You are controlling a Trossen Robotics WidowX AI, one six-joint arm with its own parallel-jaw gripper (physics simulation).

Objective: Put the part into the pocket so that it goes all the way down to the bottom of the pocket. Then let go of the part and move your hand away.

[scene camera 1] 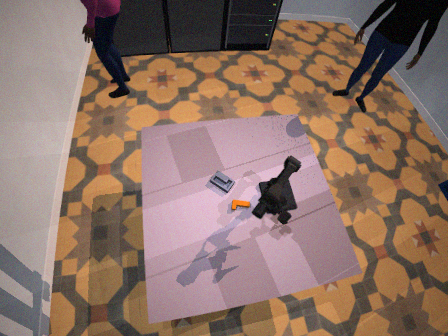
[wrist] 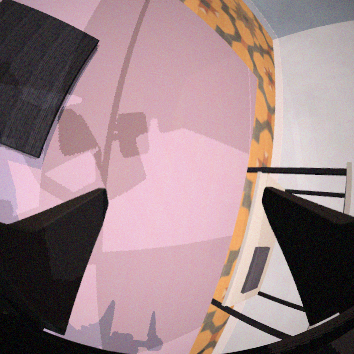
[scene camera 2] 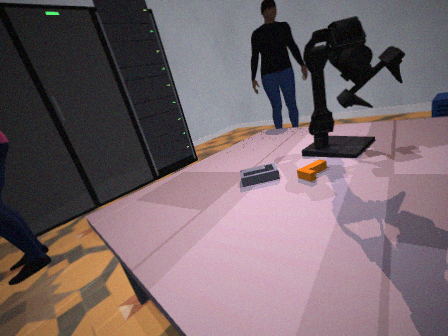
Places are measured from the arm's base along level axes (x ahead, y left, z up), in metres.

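Where they show: gripper, between the fingertips: (wrist: 186, 195) (scene camera 2: 386, 95); arm's base, origin of its link: (scene camera 2: 321, 145).
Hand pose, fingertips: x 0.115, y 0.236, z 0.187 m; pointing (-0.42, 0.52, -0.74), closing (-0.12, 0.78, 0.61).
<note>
Things, the pixels of their centre, and the offset from my fingertips. Level surfaces: height alone.
- orange L-shaped piece, middle of its body: (scene camera 2: 315, 170) (scene camera 1: 240, 205) dx +0.126, dy -0.197, dz -0.196 m
- pink table, height of its surface: dz -0.211 m
- grey rectangular block, middle of its body: (scene camera 2: 258, 174) (scene camera 1: 222, 181) dx +0.177, dy -0.394, dz -0.193 m
The part, an orange L-shaped piece (scene camera 1: 243, 204) (scene camera 2: 306, 174), lies flat on the pink table (scene camera 1: 175, 295) (scene camera 2: 225, 250), between the pocket block and the arm's base. The pocket block, a grey rectangular block (scene camera 1: 228, 188) (scene camera 2: 261, 178) with a dark recess in its top, lies on the table a short way from the part; the recess holds no orange piece. My gripper (scene camera 1: 271, 215) (scene camera 2: 386, 94) (wrist: 186, 195) is open and empty, high above the table on the arm's side of the part. Neither part nor block shows in the wrist view.
The arm's black base plate (scene camera 1: 291, 200) (scene camera 2: 345, 145) (wrist: 45, 75) stands on the table beside the part. Dark cabinets (scene camera 1: 195, 25) (scene camera 2: 65, 100) stand beyond the table. A person in black (scene camera 1: 395, 35) (scene camera 2: 274, 55) and one in pink (scene camera 1: 104, 10) stand on the floor.
</note>
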